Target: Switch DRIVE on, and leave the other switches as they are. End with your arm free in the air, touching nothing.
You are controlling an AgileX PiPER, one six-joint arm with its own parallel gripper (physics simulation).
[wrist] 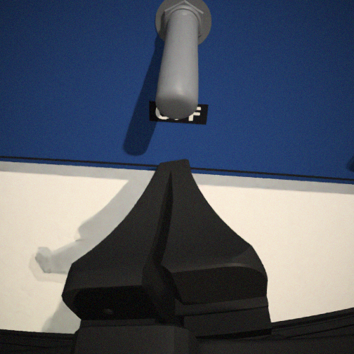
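Note:
A grey toggle lever (179,65) with a round collar sticks out from a blue panel (270,90) at the top centre of the wrist view. Its rounded tip hangs down over a black label (201,116), which it partly covers; the letters that show fit OFF. No name for this switch shows, so I cannot tell whether it is DRIVE. My gripper (176,177) is shut and empty, its fingertips below the lever's tip in the view, with a gap between them.
The panel's lower edge runs across the view at the fingertips. Below it lies a pale cream surface (310,235) with the gripper's shadow at the left. A small dark shape (351,164) shows at the right edge.

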